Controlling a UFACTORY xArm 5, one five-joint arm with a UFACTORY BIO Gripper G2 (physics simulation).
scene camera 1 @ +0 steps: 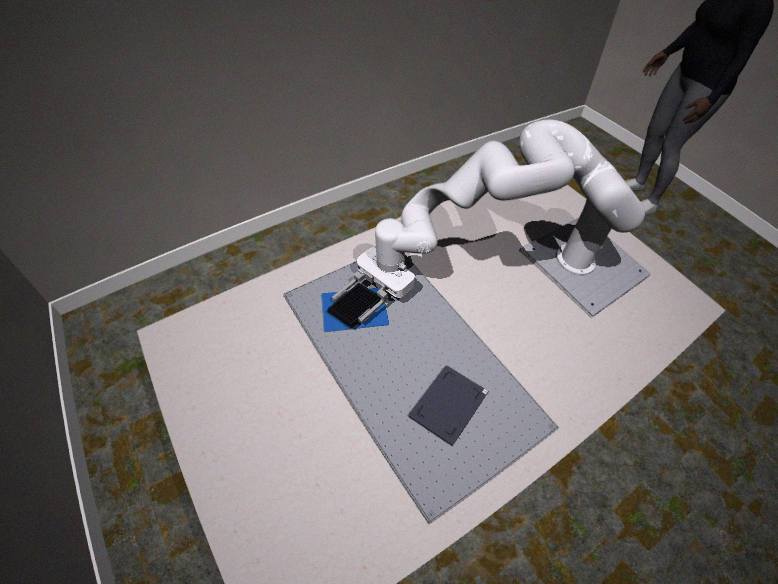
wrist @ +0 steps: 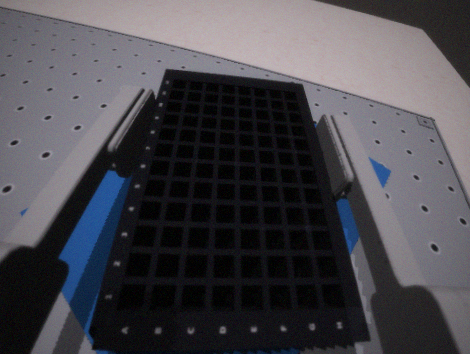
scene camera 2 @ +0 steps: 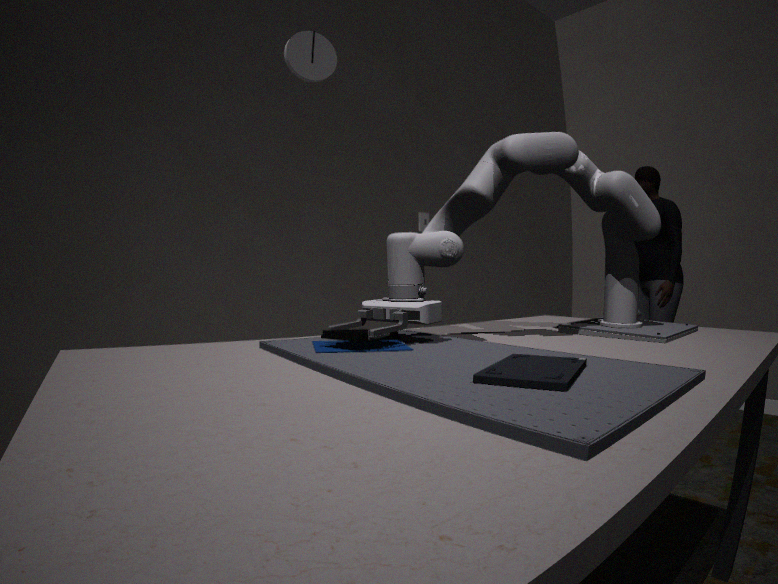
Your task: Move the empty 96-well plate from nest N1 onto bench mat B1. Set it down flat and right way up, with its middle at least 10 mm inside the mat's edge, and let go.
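Frame: origin at the arm's base, x ahead, y left, z up, level; centimetres.
Where they show: end effector, tool point: [scene camera 1: 352,305] [wrist: 235,142] [scene camera 2: 358,331]; arm's base, origin of the base link: [scene camera 1: 575,259] [scene camera 2: 619,325].
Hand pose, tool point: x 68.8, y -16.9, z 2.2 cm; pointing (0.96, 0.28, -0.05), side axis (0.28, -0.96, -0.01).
Observation:
Each offset is from my tool point to the top centre of the thing. Level surfaces: height alone.
The black 96-well plate {dx -1.1, dy -0.5, dz +0.5 cm} [scene camera 1: 353,304] [scene camera 2: 344,334] [wrist: 225,192] is held right way up, its open wells and row and column marks facing the wrist camera. My gripper [scene camera 1: 349,309] [scene camera 2: 350,333] [wrist: 234,139] is shut on the plate, with one finger pad along each long side. The blue bench mat B1 {dz -2.6 cm} [scene camera 1: 378,319] [scene camera 2: 323,347] [wrist: 104,202] lies under it, and the plate hides much of it. The plate is very low over the mat; whether its underside touches is hidden by dark shadow. The dark grey nest N1 {dx -6.8, dy +34.9, dz -1.4 cm} [scene camera 1: 448,405] [scene camera 2: 529,372] is empty.
The mat and nest lie on a grey perforated board {dz -2.8 cm} [scene camera 1: 402,377] [scene camera 2: 439,389] [wrist: 50,100] on the pale table {dz -4.1 cm} [scene camera 1: 251,402] [scene camera 2: 238,458] [wrist: 250,35]. The arm's base plate [scene camera 1: 593,298] [scene camera 2: 666,333] is at the right. A person [scene camera 1: 697,75] [scene camera 2: 666,245] stands behind the base.

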